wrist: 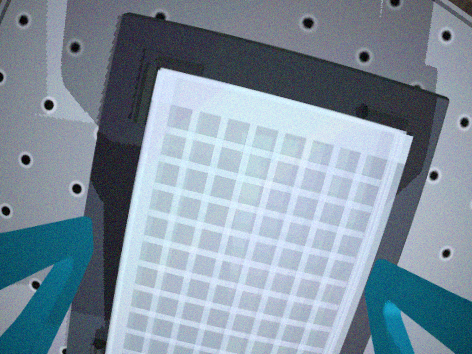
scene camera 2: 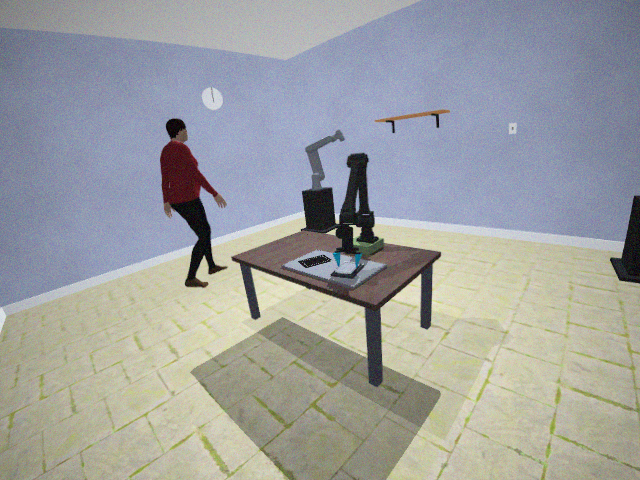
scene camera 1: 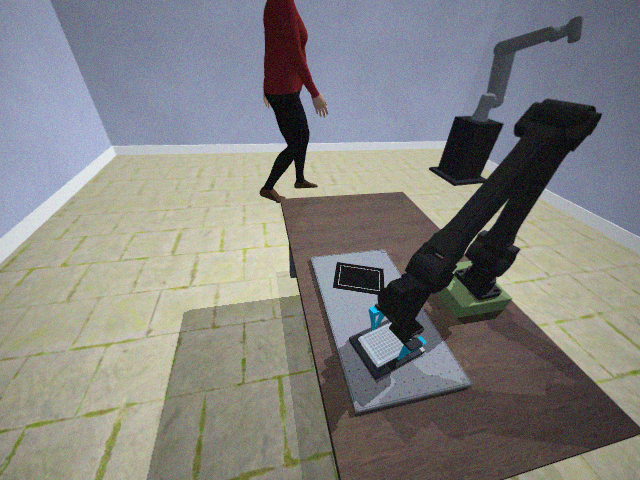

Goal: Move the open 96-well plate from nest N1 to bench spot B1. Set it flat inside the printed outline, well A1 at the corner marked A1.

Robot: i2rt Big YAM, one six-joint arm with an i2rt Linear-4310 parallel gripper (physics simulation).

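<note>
The white open 96-well plate lies in the dark nest N1. Bench spot B1, a black pad with a white printed outline, lies farther along the same grey board. My gripper is open and points down, its cyan fingers on either side of the plate's long sides. In the wrist view the right fingertip appears closer to the plate than the left. The near end of the plate is cut off there, and neither corner mark A1 can be read.
The grey perforated board lies on the brown table. The arm's green base stands beside the board. A person in red stands beyond the table. Another arm on a black pedestal stands behind.
</note>
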